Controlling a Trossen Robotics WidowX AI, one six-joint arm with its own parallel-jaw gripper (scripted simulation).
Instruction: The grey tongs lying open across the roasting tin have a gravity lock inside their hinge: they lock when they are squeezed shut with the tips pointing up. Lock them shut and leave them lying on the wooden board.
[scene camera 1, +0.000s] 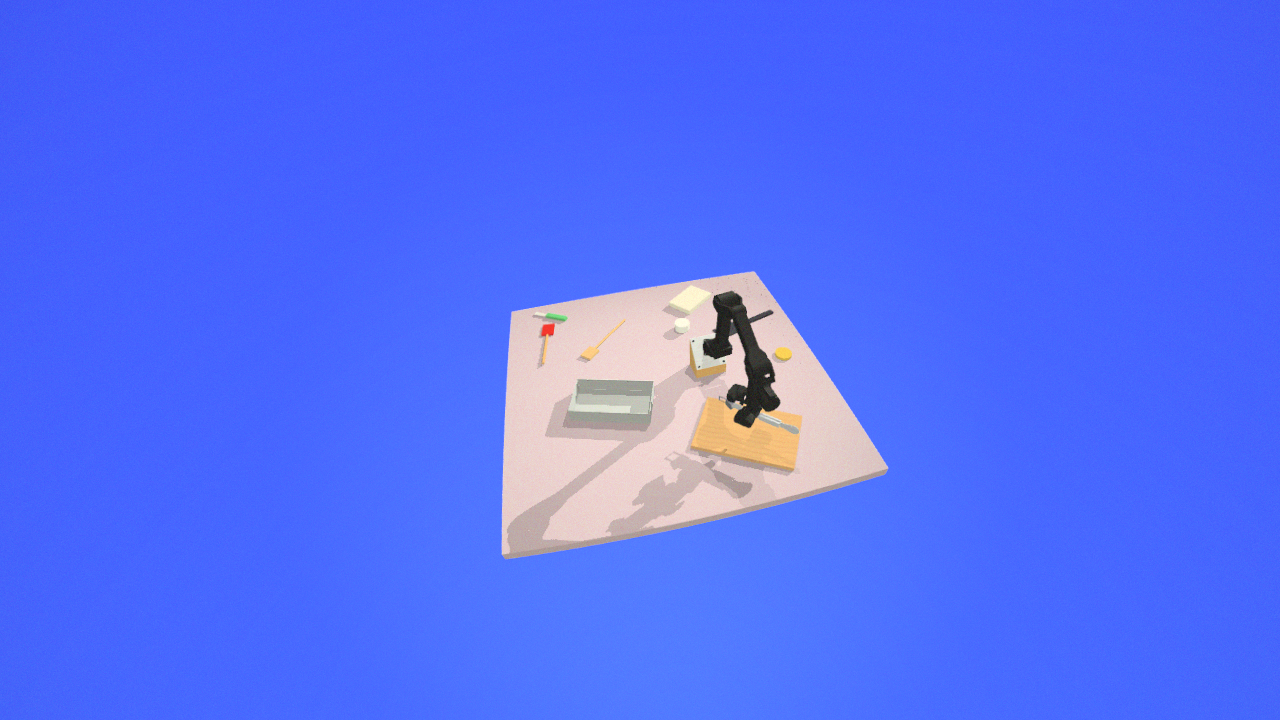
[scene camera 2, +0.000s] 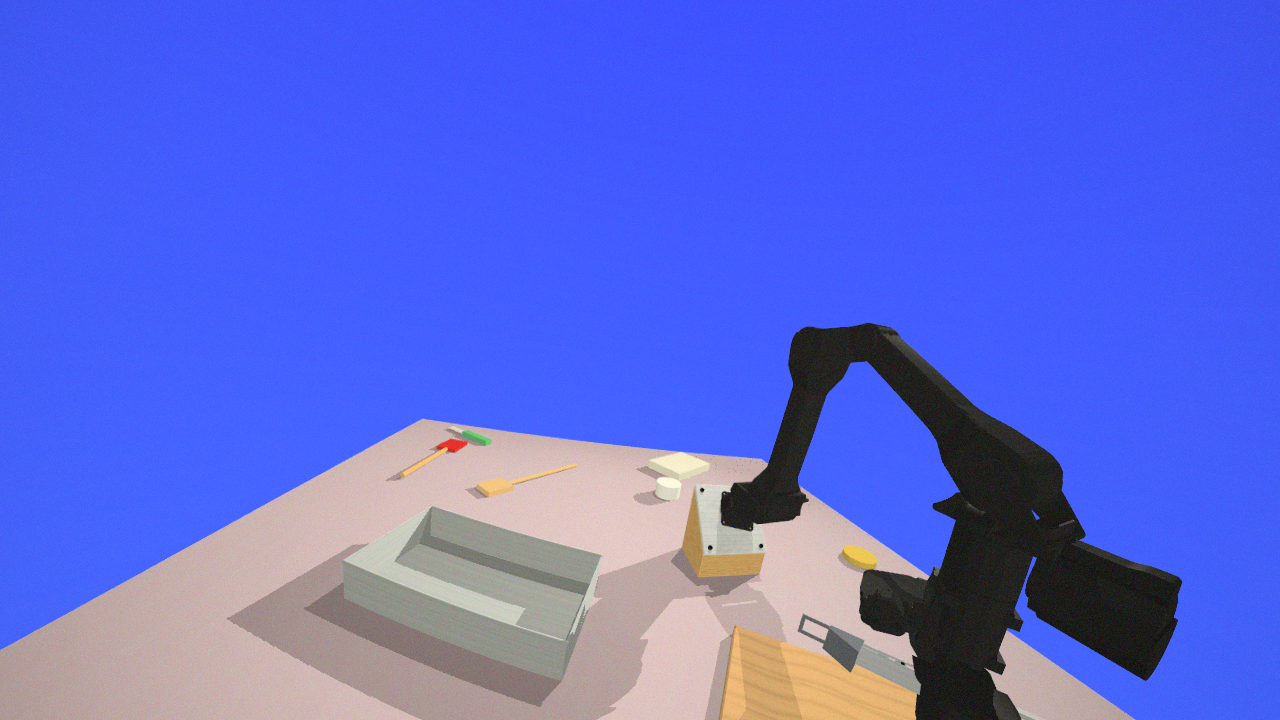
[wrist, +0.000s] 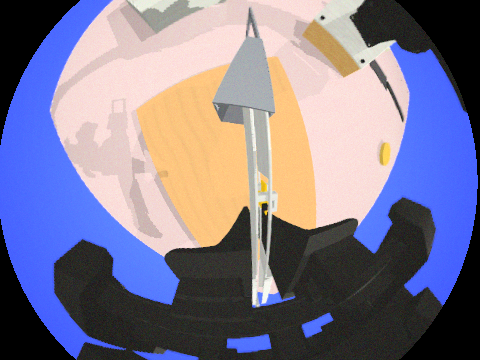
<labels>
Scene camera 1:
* my gripper: 751, 420
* wooden board: 716, 432
</labels>
